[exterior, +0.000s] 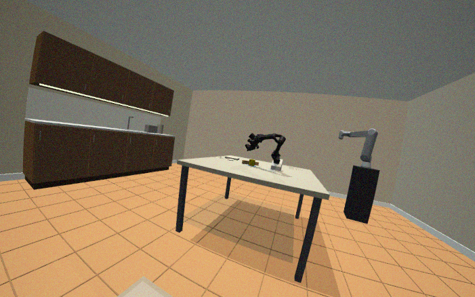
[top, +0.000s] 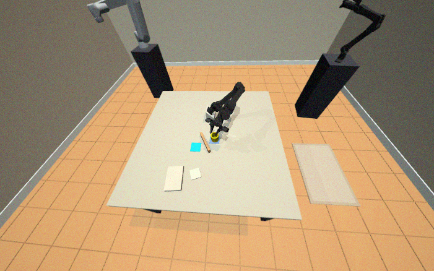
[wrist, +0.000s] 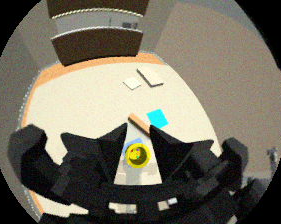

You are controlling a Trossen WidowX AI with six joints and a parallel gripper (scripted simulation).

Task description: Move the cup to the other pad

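The yellow cup is 130 mm below my gripper tip and 70 mm behind it. From my gripper tip the other things lie so: wooden bar: 160 mm below, 80 mm to the right, 20 mm behind; light blue pad: 180 mm below, 70 mm behind, 10 mm to the right.
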